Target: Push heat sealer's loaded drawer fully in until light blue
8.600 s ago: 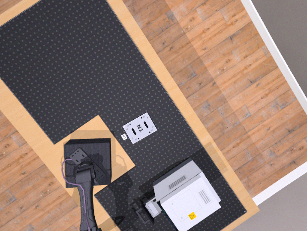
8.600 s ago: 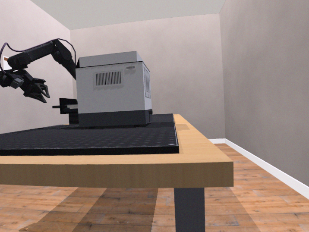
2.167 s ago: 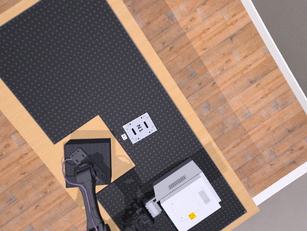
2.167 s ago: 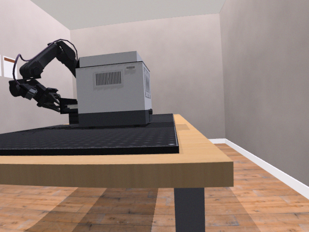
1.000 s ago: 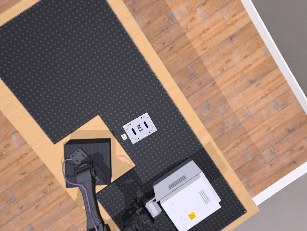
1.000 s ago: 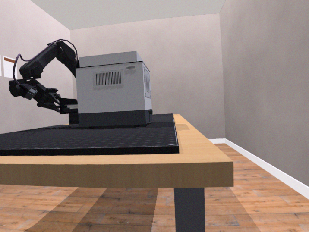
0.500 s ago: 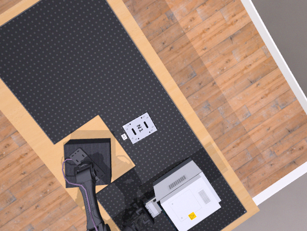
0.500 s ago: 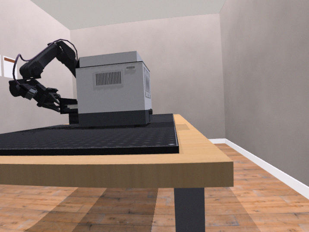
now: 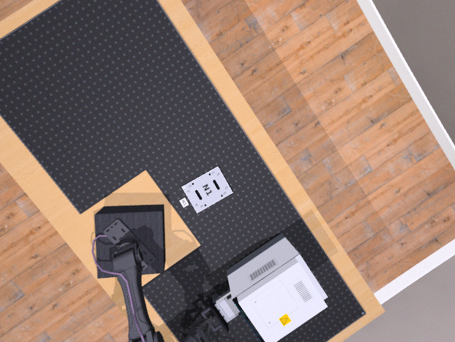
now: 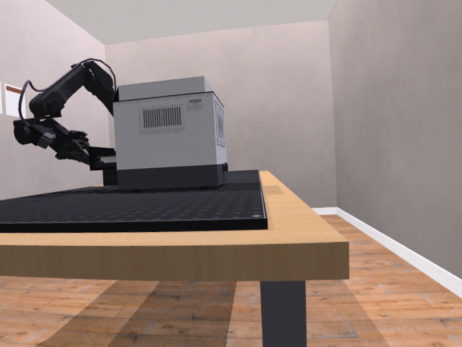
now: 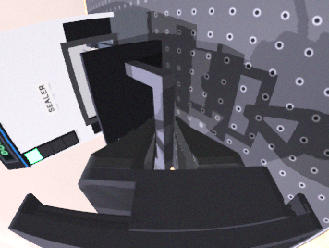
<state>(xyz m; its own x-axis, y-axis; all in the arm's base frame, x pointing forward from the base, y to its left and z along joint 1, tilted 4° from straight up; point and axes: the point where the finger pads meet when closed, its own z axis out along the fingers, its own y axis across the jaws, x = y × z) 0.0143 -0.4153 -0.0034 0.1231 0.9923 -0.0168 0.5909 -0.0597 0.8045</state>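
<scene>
My gripper is now 11 cm short of the sealer drawer, 2 cm to the left of it and 1 cm above it. From my hand the other things lie so: tag (21 cm ahead, 39 cm to the left, 10 cm below).
</scene>
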